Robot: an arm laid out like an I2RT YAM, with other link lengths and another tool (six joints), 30 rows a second.
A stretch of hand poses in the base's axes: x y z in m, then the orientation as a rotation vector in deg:
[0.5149, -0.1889, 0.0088, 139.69, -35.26, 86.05]
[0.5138, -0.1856, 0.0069, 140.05, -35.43, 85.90]
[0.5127, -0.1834, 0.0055, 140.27, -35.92, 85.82]
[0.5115, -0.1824, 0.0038, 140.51, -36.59, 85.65]
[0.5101, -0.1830, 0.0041, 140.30, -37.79, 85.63]
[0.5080, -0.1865, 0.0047, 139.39, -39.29, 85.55]
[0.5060, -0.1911, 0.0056, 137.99, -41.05, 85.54]
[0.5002, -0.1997, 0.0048, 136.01, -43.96, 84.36]
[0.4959, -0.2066, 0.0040, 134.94, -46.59, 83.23]
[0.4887, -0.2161, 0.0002, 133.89, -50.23, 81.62]
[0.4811, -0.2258, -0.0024, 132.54, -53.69, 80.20]
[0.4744, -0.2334, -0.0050, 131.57, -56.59, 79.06]
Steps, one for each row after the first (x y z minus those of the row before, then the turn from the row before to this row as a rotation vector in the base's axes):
[-0.0011, 0.0033, -0.0019, 0.31, 0.15, 0.07]
[-0.0011, 0.0022, -0.0014, 0.39, 0.04, -0.13]
[-0.0012, 0.0010, -0.0017, 0.47, 0.08, -0.23]
[-0.0014, -0.0006, 0.0003, 0.46, -0.16, -0.67]
[-0.0021, -0.0035, 0.0006, 0.11, -0.27, -1.20]
[-0.0020, -0.0046, 0.0009, -0.06, -0.44, -1.56]
[-0.0058, -0.0086, -0.0008, -0.07, 0.09, -2.75]
[-0.0043, -0.0069, -0.0008, 0.48, 0.22, -2.10]
[-0.0072, -0.0095, -0.0038, 1.03, 0.37, -2.65]
[-0.0076, -0.0097, -0.0026, 0.83, 0.21, -2.66]
[-0.0067, -0.0076, -0.0026, 0.87, 0.13, -2.10]

